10 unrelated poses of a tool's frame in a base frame.
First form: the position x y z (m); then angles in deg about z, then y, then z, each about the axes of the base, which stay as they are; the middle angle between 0 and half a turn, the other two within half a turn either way.
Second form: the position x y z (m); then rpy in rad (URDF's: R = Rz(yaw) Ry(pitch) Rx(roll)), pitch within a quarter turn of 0, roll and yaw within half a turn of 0. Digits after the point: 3 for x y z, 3 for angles.
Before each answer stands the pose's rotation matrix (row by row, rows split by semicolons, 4 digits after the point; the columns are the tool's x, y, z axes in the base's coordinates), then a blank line. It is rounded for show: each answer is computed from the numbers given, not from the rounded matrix.
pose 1, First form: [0.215 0.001 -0.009 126.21 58.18 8.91]
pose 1, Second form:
-0.4327 -0.3288 0.8395; 0.7489 -0.6495 0.1316; 0.5020 0.6856 0.5273

[0.215 0.001 -0.009 0.915 -0.526 2.095]
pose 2, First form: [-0.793 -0.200 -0.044 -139.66 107.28 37.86]
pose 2, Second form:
0.5760 0.3160 0.7539; -0.3721 -0.7198 0.5860; 0.7278 -0.6181 -0.2970

[-0.793 -0.200 -0.044 -2.019 -0.815 -0.574]
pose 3, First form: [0.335 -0.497 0.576 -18.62 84.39 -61.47]
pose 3, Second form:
-0.2363 0.8475 0.4753; -0.2339 0.4252 -0.8744; -0.9431 -0.3178 0.0978

[0.335 -0.497 0.576 -1.272 1.232 -2.361]
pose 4, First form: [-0.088 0.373 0.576 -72.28 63.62 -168.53]
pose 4, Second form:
-0.3220 -0.3543 -0.8780; 0.9066 -0.3825 -0.1781; -0.2727 -0.8534 0.4443

[-0.088 0.373 0.576 -1.091 0.276 1.912]
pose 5, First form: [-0.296 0.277 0.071 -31.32 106.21 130.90]
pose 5, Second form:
0.5490 -0.5507 -0.6287; 0.1601 -0.6690 0.7258; -0.8203 -0.4992 -0.2792

[-0.296 0.277 0.071 -2.081 0.962 0.284]
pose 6, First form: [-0.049 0.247 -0.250 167.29 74.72 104.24]
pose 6, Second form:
-0.1500 0.9598 -0.2373; -0.3033 0.1838 0.9350; 0.9410 0.2122 0.2635

[-0.049 0.247 -0.250 0.678 -1.226 -2.030]
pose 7, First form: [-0.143 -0.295 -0.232 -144.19 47.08 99.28]
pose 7, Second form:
0.6665 0.7361 -0.1181; -0.4507 0.5240 0.7227; 0.5939 -0.4285 0.6810

[-0.143 -0.295 -0.232 -0.562 -0.636 -0.595]
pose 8, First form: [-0.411 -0.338 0.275 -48.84 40.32 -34.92]
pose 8, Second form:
-0.0195 0.8474 0.5306; -0.9046 0.2111 -0.3704; -0.4259 -0.4872 0.7624

[-0.411 -0.338 0.275 -0.569 0.440 -1.592]
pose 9, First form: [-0.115 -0.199 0.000 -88.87 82.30 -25.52]
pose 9, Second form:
-0.4284 0.1294 0.8943; -0.9034 -0.0399 -0.4269; -0.0195 -0.9908 0.1340

[-0.115 -0.199 0.000 -1.436 0.020 -2.014]
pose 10, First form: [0.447 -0.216 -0.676 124.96 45.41 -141.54]
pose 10, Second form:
0.8247 0.0941 -0.5576; -0.3915 0.8065 -0.4429; 0.4081 0.5836 0.7020

[0.447 -0.216 -0.676 0.694 -0.420 -0.443]
